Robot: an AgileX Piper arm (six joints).
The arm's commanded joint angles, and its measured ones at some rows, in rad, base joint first. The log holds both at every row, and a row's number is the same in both.
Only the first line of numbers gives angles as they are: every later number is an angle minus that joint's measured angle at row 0.
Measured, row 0:
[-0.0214 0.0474 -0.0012 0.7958 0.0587 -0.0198]
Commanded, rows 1 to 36:
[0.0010 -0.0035 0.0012 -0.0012 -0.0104 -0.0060]
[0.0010 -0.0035 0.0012 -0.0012 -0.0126 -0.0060]
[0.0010 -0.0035 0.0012 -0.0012 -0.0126 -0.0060]
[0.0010 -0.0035 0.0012 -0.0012 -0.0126 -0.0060]
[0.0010 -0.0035 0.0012 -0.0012 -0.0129 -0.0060]
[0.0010 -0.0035 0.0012 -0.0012 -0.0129 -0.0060]
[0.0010 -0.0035 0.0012 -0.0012 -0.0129 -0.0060]
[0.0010 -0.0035 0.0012 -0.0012 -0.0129 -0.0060]
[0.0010 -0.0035 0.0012 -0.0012 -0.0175 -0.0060]
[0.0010 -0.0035 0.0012 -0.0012 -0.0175 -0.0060]
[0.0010 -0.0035 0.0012 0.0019 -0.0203 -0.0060]
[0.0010 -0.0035 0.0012 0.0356 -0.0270 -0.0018]
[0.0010 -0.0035 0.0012 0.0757 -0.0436 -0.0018]
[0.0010 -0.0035 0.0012 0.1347 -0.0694 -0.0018]
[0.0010 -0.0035 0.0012 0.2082 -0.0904 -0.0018]
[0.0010 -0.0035 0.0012 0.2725 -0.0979 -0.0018]
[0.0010 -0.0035 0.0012 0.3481 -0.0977 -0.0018]
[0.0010 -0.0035 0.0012 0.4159 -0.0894 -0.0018]
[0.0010 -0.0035 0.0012 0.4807 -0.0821 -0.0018]
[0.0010 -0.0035 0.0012 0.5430 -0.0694 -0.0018]
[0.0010 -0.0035 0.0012 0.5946 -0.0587 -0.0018]
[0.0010 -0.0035 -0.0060 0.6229 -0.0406 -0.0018]
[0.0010 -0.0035 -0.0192 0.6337 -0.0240 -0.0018]
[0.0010 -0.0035 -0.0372 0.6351 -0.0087 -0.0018]
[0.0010 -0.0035 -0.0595 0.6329 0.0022 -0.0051]
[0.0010 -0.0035 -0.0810 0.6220 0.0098 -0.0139]
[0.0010 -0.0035 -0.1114 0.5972 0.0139 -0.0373]
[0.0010 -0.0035 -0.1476 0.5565 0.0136 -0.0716]
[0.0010 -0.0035 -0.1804 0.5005 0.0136 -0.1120]
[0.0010 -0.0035 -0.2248 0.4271 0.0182 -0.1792]
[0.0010 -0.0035 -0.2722 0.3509 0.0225 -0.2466]
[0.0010 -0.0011 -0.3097 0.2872 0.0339 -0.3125]
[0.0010 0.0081 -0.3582 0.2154 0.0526 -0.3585]
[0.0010 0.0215 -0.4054 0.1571 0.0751 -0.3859]
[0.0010 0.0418 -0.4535 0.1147 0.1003 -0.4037]
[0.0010 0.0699 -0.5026 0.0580 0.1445 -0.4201]
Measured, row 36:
[0.0000 0.0061 -0.3422 0.2904 0.0361 -0.2929]
